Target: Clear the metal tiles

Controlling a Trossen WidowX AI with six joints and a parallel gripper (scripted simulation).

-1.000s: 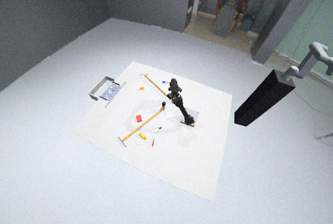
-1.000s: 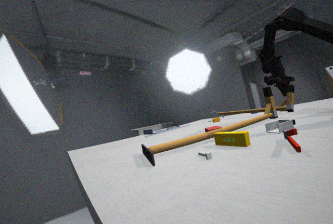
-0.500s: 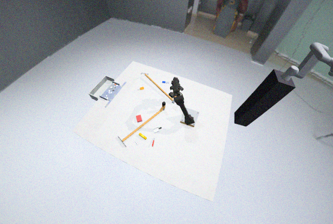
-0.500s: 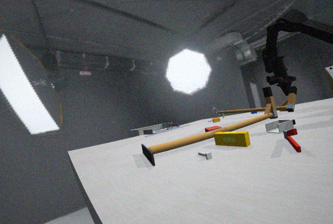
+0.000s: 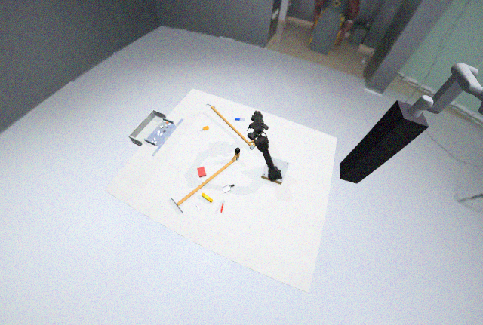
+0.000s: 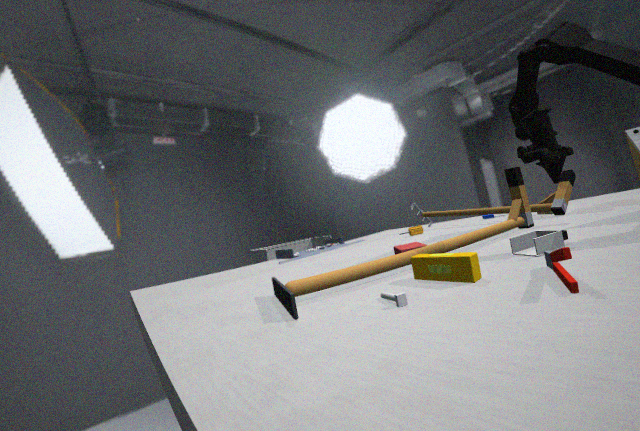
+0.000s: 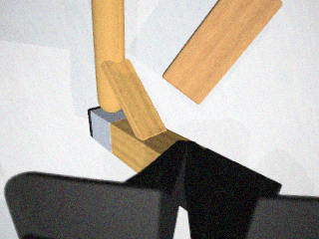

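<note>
Right now the long scraper is 44 cm to the left of my gripper tip, 24 cm ahead of it and 2 cm below it. The rest, counted from my gripper tip: blue piece 22 cm to the right, 21 cm ahead, 8 cm below; then metal bracket 45 cm to the left, 8 cm below, 8 cm ahead; then orange piece 47 cm ahead, 7 cm below.
</note>
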